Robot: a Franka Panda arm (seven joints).
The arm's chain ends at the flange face. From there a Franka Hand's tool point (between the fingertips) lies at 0.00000 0.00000 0.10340 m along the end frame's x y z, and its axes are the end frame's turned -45 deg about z.
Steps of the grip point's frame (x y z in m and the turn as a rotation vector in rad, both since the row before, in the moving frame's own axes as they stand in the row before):
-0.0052, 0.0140, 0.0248, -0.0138, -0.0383, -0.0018
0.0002, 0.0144, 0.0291, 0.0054, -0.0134, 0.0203
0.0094, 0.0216, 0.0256, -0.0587, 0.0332, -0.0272
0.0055, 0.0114, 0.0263, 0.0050, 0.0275, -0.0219
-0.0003, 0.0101, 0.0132, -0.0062, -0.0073, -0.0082
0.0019, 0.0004, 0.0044, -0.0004, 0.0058, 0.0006
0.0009, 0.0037, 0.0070, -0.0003, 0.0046, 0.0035
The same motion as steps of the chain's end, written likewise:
0.0080, 0.0098, 0.0249, -0.0368, -0.0173, -0.0018
0.0117, 0.0095, 0.0291, -0.0057, -0.0133, 0.0203
0.0152, 0.0069, 0.0258, -0.0180, 0.0650, -0.0272
0.0103, 0.0066, 0.0263, 0.0230, 0.0159, -0.0219
0.0070, 0.0064, 0.0132, -0.0095, -0.0008, -0.0082
0.0012, -0.0007, 0.0044, 0.0038, 0.0044, 0.0006
0.0029, 0.0023, 0.0070, 0.0030, 0.0035, 0.0035

